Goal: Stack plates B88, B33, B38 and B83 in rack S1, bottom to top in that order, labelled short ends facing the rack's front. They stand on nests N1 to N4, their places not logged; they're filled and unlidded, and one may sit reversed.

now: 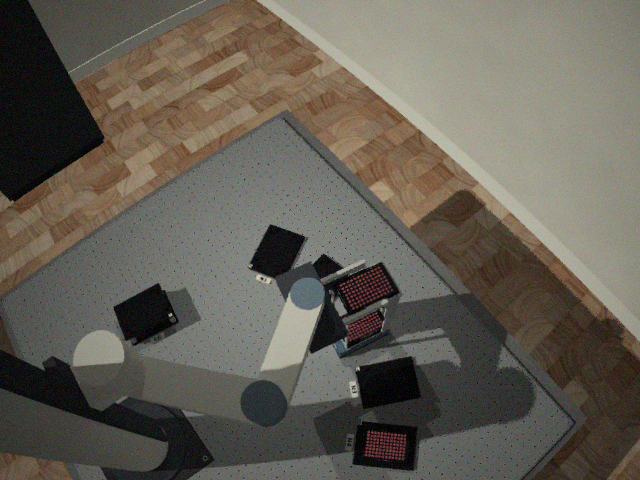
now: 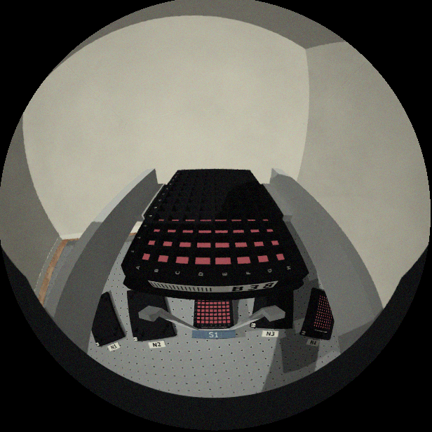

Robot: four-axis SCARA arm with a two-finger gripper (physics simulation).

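Where they show: gripper, between the fingertips: (image 1: 375,281); arm's base, origin of its link: (image 1: 146,446).
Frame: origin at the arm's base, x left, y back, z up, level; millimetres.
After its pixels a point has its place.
My gripper (image 1: 363,289) (image 2: 213,176) is shut on plate B38 (image 1: 370,285) {x -102, y -712, z 346 mm} (image 2: 214,245), a black plate with red wells. It holds the plate level, high above rack S1 (image 1: 362,347) {x -141, y -676, z 14 mm} (image 2: 213,334), whose flared guides show below. The B38 label faces the same side as the S1 label. A red-welled plate (image 1: 364,327) {x -115, y -700, z 91 mm} (image 2: 213,312) sits in the rack; its label and anything under it are hidden. Another red-welled plate (image 1: 385,445) {x -400, y -543, z 38 mm} (image 2: 323,311) stands on nest N4, its label unreadable. Nests N1 (image 1: 277,250) {x 260, y -665, z 25 mm} (image 2: 107,321), N2 (image 2: 151,316) and N3 (image 1: 388,382) {x -269, y -664, z 25 mm} (image 2: 284,312) show black tops without red wells.
A black block-like fixture (image 1: 145,313) {x 314, y -220, z 73 mm} stands on the left of the grey perforated table (image 1: 222,206) {x 518, y -617, z 13 mm}. The arm (image 1: 292,335) {x -123, y -488, z 465 mm} reaches in from the lower left and partly covers the area around N2. A tall black cabinet (image 1: 41,103) stands beyond the table at the upper left.
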